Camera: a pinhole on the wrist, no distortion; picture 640 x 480 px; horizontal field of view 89.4 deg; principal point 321.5 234.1 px. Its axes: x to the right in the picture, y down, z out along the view. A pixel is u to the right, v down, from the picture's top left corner.
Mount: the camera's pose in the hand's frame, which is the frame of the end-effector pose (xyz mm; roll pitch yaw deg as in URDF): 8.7 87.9 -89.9 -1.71 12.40 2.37
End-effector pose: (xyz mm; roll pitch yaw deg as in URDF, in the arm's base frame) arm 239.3 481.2 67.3 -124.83 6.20 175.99
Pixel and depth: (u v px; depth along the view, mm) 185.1 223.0 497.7
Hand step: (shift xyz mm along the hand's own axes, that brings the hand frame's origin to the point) -89.2 81.6 441.6
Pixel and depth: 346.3 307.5 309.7
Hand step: 94.6 171.0 205.3
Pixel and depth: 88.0 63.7 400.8
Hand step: -178.2 -119.2 369.7
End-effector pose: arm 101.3 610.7 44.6 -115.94 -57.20 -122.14
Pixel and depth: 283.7 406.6 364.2
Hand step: 35.5 294.2 269.1
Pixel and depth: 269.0 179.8 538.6
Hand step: 42.5 14.9 457.3
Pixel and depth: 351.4 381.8 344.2
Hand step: 105.6 259.5 234.7
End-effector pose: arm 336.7 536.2 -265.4 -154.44 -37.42 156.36
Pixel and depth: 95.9 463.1 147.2
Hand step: -65.1 193.5 72.8
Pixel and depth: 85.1 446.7 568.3
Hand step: -293.4 466.2 543.2
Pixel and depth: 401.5 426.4 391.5
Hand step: 175.6 339.4 264.7
